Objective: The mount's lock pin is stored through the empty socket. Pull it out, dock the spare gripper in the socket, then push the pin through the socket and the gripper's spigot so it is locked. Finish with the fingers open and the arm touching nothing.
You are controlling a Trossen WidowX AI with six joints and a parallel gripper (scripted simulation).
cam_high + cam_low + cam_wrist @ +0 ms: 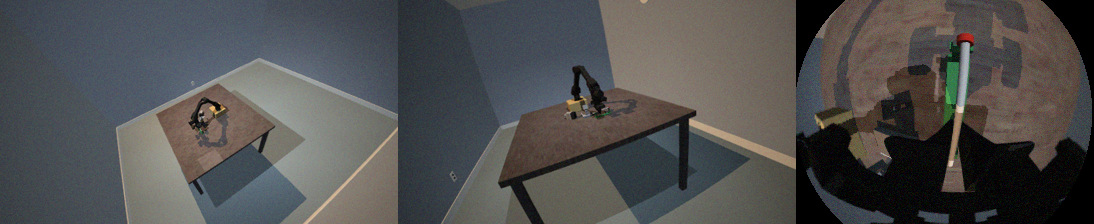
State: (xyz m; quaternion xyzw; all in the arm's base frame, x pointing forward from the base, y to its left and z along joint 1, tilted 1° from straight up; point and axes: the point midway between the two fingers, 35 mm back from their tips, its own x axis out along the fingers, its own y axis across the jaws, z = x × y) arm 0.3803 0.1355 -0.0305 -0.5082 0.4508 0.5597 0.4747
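Right now the green strip is 20 mm to the left of my gripper tip. The rest, counted from my gripper tip: grey post 100 mm behind, 100 mm to the right, 30 mm above; then spare gripper 140 mm behind, 250 mm to the right.
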